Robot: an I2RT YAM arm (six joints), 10 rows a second.
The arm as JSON. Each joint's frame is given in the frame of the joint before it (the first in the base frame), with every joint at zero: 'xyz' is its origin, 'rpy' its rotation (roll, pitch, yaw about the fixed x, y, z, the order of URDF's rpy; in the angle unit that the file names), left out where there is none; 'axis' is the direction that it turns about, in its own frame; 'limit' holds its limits. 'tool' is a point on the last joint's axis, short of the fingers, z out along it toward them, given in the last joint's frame.
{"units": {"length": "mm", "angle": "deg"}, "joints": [
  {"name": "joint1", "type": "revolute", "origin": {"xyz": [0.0, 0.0, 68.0]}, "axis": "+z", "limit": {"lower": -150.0, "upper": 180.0}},
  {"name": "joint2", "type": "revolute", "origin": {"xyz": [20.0, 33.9, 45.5]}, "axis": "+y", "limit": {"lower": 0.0, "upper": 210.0}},
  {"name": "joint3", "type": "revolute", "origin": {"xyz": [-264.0, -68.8, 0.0]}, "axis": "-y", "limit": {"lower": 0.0, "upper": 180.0}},
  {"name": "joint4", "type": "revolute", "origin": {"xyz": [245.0, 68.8, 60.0]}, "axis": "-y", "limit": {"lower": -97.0, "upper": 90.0}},
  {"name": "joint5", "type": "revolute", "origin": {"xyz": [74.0, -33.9, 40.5]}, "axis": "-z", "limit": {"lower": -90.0, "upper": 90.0}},
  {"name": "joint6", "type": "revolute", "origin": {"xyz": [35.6, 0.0, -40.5]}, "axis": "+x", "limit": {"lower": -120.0, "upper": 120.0}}
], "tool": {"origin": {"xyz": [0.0, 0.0, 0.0], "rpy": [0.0, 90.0, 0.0]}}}
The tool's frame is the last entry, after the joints.
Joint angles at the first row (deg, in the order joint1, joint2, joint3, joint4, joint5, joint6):
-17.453 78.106 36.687 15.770 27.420 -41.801
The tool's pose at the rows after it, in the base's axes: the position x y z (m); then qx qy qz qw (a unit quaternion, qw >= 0):
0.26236 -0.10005 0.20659 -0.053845 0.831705 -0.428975 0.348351
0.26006 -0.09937 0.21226 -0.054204 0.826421 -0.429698 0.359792
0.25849 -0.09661 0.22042 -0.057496 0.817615 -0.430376 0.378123
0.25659 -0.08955 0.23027 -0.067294 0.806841 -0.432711 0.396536
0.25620 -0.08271 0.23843 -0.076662 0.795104 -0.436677 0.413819
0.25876 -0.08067 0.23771 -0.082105 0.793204 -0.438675 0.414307
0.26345 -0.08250 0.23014 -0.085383 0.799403 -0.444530 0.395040
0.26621 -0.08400 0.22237 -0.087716 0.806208 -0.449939 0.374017
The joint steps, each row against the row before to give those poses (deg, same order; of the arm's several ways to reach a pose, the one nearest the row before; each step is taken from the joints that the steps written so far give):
-0.109 -0.680 -1.006 0.042 -0.306 -0.328
-0.086 -1.374 -0.130 0.153 -0.677 -0.196
0.348 -1.663 -0.002 0.483 -0.853 -0.307
1.267 -2.205 0.001 0.066 -0.307 -0.743
1.378 -1.487 0.044 0.808 0.001 -0.874
0.591 0.590 0.088 0.743 0.307 -0.524
0.020 2.184 0.239 0.328 1.309 -0.766
0.002 1.751 0.023 -0.109 1.444 -0.612

